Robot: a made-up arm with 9 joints.
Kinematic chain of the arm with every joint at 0, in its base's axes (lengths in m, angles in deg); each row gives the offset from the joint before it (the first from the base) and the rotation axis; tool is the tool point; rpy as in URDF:
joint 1: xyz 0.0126 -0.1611 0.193 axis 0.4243 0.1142 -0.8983
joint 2: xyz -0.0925 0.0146 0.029 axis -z
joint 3: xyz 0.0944 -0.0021 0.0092 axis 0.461 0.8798 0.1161
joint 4: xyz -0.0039 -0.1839 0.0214 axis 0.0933 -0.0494 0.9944
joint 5: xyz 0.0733 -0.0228 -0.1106 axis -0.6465 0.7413 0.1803
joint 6: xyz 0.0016 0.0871 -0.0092 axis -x
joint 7: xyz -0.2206 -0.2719 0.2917 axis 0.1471 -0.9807 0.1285
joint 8: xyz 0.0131 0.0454 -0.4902 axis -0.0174 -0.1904 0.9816
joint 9: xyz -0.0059 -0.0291 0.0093 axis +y
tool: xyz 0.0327 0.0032 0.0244 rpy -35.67 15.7 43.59
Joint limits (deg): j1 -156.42..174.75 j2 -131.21..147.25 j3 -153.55..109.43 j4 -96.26..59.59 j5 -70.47..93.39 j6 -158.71..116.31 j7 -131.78..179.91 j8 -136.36..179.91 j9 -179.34..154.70
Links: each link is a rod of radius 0.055 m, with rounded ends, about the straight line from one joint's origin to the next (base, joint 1, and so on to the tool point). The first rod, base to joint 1, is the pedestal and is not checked.
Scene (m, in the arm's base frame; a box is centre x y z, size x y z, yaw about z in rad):
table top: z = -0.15
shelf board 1: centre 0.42 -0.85 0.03 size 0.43 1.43 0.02 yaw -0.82
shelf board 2: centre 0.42 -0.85 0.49 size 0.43 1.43 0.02 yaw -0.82
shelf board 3: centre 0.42 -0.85 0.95 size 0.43 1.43 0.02 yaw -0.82
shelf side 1: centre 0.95 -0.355 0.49 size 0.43 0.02 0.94 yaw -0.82
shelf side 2: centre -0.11 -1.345 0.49 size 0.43 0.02 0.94 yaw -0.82
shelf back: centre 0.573 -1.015 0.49 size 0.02 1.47 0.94 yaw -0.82
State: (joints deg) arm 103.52 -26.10 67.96 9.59 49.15 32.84 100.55 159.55 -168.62
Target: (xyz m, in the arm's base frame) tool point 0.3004 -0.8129 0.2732
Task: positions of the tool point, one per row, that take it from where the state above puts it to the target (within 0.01 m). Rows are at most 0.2 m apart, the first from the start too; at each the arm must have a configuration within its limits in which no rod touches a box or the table.
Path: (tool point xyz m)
1: 0.5001 -0.2947 0.2860
2: 0.5108 -0.4268 0.2835
3: 0.4830 -0.5660 0.2766
4: 0.4125 -0.6997 0.2714
5: 0.3006 -0.8128 0.2732

